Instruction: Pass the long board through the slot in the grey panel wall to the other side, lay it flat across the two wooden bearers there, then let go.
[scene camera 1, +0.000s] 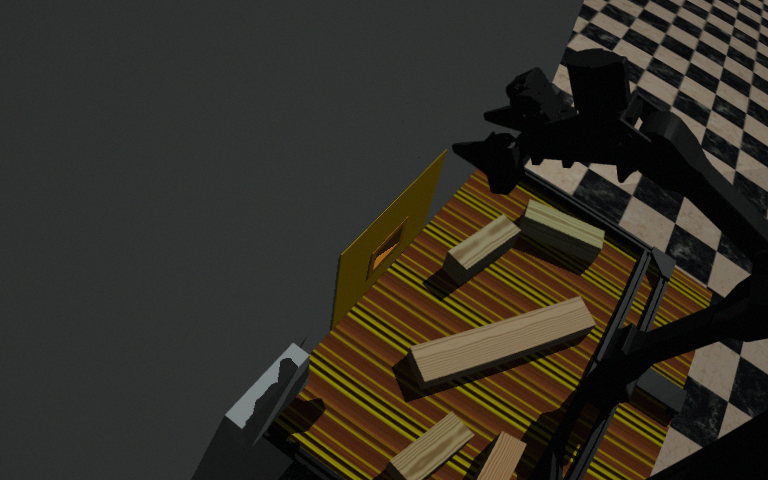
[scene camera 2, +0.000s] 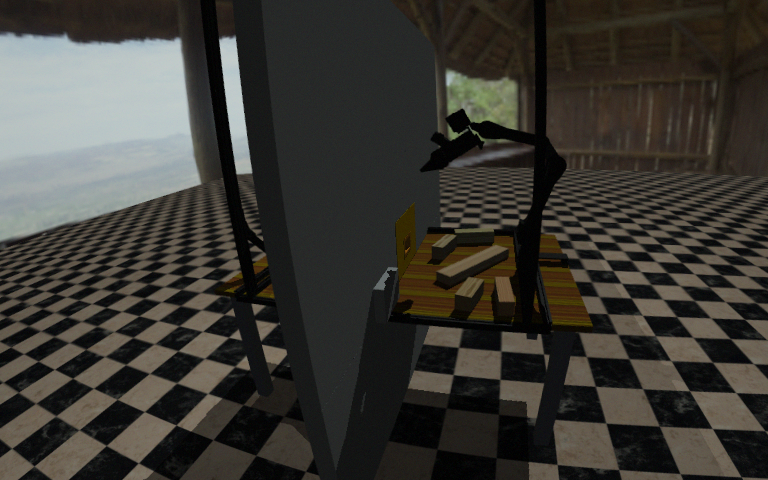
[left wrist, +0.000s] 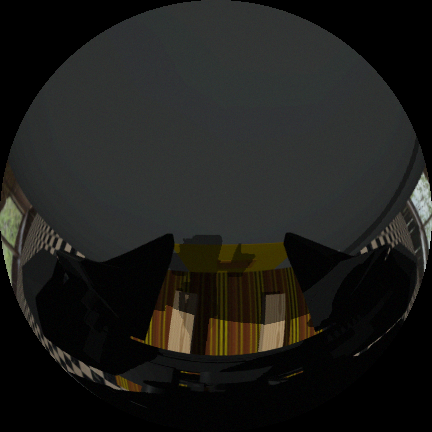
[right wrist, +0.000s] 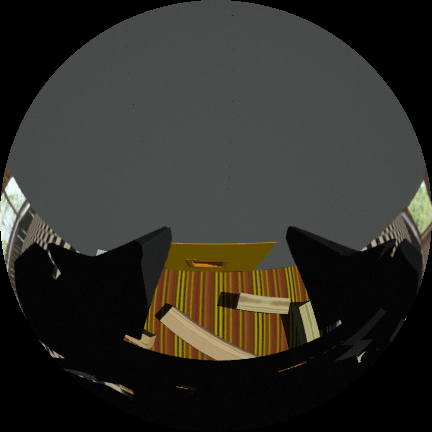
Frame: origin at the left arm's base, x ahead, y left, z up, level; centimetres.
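Where they show: left gripper, between the fingertips: (left wrist: 230, 239); right gripper, between the fingertips: (scene camera 1: 469, 131) (scene camera 2: 422, 169) (right wrist: 230, 232); left arm's base, origin of its link: (left wrist: 219, 390); right arm's base, origin of its link: (scene camera 1: 601, 391).
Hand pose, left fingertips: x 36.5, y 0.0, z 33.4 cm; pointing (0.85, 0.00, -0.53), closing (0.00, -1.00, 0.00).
Observation:
Things, the pixels of their top centre, and the offset from my left fingertips. "spot": a spot on its surface instead.
- long board, centre of its top: (scene camera 1: 510, 335) (right wrist: 215, 348) (scene camera 2: 475, 259) dx +36.1, dy -1.4, dz -32.1 cm
- grey block, a spot on its surface: (scene camera 1: 266, 387) spot: dx +13.3, dy -34.7, dz -25.3 cm
The long board (scene camera 1: 501, 342) (scene camera 2: 472, 264) (right wrist: 200, 332) lies flat and slantwise on the striped table, right of the grey panel wall (scene camera 1: 198, 169) (scene camera 2: 351, 141) (left wrist: 215, 125) (right wrist: 215, 125) in the scene views. The slot is a small opening low in a yellow plate (scene camera 1: 351, 277) (scene camera 2: 403, 223) (left wrist: 270, 250) (right wrist: 250, 250) on the wall. My right gripper (scene camera 1: 468, 131) (scene camera 2: 421, 168) (right wrist: 230, 232) is open and empty, above the table and facing the wall. My left gripper (left wrist: 230, 239) is open and empty; in the left wrist view the two bearers, one (left wrist: 181, 330) and another (left wrist: 273, 325), lie parallel beyond its fingers, partly shadowed.
Two short blocks, one (scene camera 1: 481, 243) (scene camera 2: 444, 246) (right wrist: 264, 303) and a paler one (scene camera 1: 563, 223) (scene camera 2: 474, 236), lie behind the board. Two more, one (scene camera 1: 433, 447) (scene camera 2: 468, 293) and a pinkish one (scene camera 1: 501, 458) (scene camera 2: 504, 294), lie in front. A grey block (scene camera 1: 266, 387) (scene camera 2: 385, 288) stands at the wall.

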